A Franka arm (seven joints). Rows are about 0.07 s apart.
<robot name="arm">
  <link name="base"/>
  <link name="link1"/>
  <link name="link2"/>
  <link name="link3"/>
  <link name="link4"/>
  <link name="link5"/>
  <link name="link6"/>
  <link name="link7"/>
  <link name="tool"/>
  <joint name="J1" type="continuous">
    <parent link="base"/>
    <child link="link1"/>
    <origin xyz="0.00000 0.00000 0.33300"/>
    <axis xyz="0 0 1"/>
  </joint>
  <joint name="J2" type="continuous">
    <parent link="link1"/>
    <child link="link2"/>
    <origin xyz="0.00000 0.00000 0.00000" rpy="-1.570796 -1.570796 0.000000"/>
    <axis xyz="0 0 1"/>
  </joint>
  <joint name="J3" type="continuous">
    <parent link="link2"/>
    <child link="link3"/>
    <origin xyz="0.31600 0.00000 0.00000" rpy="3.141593 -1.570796 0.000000"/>
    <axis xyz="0 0 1"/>
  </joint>
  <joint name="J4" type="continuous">
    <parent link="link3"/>
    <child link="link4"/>
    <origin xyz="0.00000 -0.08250 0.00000" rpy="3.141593 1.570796 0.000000"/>
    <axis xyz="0 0 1"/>
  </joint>
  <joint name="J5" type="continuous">
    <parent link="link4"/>
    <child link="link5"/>
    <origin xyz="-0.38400 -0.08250 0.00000" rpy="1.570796 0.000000 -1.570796"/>
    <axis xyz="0 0 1"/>
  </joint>
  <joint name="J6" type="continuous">
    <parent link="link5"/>
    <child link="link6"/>
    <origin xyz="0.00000 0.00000 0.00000" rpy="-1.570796 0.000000 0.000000"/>
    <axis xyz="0 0 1"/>
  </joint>
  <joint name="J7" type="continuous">
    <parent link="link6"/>
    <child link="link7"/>
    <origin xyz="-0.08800 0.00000 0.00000" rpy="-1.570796 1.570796 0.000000"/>
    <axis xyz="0 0 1"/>
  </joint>
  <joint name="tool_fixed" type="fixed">
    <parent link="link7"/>
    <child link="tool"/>
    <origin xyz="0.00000 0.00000 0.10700" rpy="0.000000 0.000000 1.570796"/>
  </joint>
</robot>
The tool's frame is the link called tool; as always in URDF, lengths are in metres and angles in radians. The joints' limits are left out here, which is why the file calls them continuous.
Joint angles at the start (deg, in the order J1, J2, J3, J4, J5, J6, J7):
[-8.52, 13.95, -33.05, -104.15, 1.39, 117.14, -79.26]
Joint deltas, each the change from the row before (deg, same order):
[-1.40, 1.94, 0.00, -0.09, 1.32, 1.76, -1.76]
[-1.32, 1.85, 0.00, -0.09, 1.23, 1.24, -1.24]
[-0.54, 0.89, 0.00, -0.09, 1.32, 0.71, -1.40]
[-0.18, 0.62, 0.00, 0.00, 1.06, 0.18, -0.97]
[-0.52, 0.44, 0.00, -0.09, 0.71, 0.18, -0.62]
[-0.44, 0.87, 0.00, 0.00, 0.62, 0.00, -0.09]
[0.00, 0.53, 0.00, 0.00, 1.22, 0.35, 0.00]
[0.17, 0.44, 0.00, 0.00, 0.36, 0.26, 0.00]
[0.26, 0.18, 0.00, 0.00, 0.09, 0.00, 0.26]
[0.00, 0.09, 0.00, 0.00, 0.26, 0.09, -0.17]
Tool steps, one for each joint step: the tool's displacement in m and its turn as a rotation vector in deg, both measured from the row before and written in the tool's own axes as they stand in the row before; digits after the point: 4 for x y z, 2 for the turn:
[-0.0092, 0.0072, 0.0175, 0.11, 0.06, 0.05]
[-0.0095, 0.0054, 0.0175, 0.52, -0.05, 0.50]
[-0.0032, 0.0023, 0.0086, 0.24, 0.60, -0.27]
[-0.0002, 0.0008, 0.0057, 0.40, 0.52, -0.30]
[-0.0046, 0.0011, 0.0051, 0.34, 0.32, 0.24]
[-0.0032, 0.0011, 0.0086, 0.74, -0.03, 0.61]
[0.0016, 0.0008, 0.0045, 0.14, 0.72, 0.61]
[0.0026, 0.0003, 0.0037, 0.09, 0.04, 0.00]
[0.0030, -0.0005, 0.0015, 0.12, -0.04, 0.04]
[0.0003, 0.0002, 0.0007, 0.00, 0.17, -0.04]

